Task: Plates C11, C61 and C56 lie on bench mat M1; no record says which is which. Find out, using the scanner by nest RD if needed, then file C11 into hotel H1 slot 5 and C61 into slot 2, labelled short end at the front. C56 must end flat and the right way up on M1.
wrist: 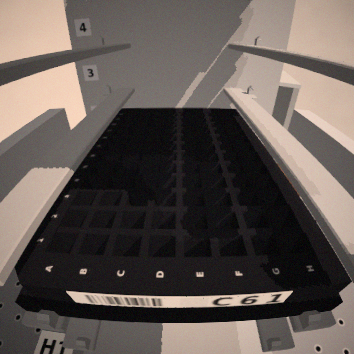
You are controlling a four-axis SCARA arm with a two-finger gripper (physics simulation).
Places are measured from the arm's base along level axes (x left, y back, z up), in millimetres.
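Pixels of known places: gripper, fingertip midpoint: [178, 123].
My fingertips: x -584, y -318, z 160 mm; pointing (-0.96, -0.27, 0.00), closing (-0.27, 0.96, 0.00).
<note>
Behind a point stands the place of what it marks.
Plate C61 [150, 235] @[x -515, y -306, z 156 mm], black with many wells, lies flat and level in hotel H1 [160, 45] @[x -621, y -340, z 196 mm], below the rails beneath the number 3. Its front short end faces me and bears a white label [187, 300] @[x -503, y -292, z 153 mm] with a barcode and "C61". Row letters A to H run along this end. My gripper [178, 123] @[x -584, y -318, z 160 mm] is open around the plate, its fingers partly in view at the left and right sides. The slot number at the plate's own level is hidden. Plates C11 and C56, mat M1 and the scanner do not show.
Slot numbers 4 [83, 27] @[x -608, y -386, z 209 mm] and 3 [90, 73] @[x -608, y -387, z 181 mm] show on the hotel's back wall. Rail pairs run back above the plate on both sides. Grey supports and an H1 tag [54, 345] @[x -483, y -391, z 13 mm] are below the plate's front edge, over a perforated base.
</note>
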